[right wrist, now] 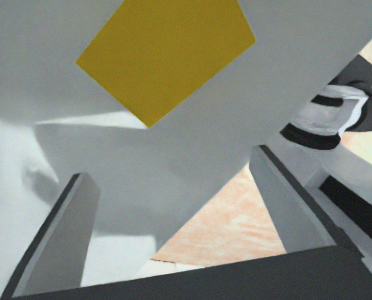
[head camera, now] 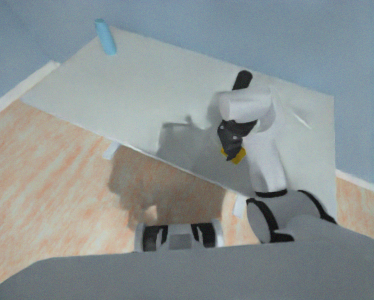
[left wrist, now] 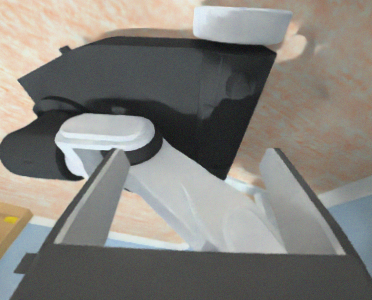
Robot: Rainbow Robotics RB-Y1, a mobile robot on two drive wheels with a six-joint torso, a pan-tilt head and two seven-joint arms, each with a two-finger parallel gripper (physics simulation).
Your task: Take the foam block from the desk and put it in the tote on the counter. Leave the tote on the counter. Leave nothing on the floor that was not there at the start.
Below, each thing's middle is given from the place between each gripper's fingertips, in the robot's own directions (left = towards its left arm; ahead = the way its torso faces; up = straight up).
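The yellow foam block (right wrist: pixel 150 63) is 10 mm ahead of my right hand, 60 mm below it and 60 mm to the right of it. Going by its middle, the block is nearer to my right hand than to my left hand.
From my left hand I find the yellow foam block 290 mm above, 440 mm ahead and 450 mm to the right.
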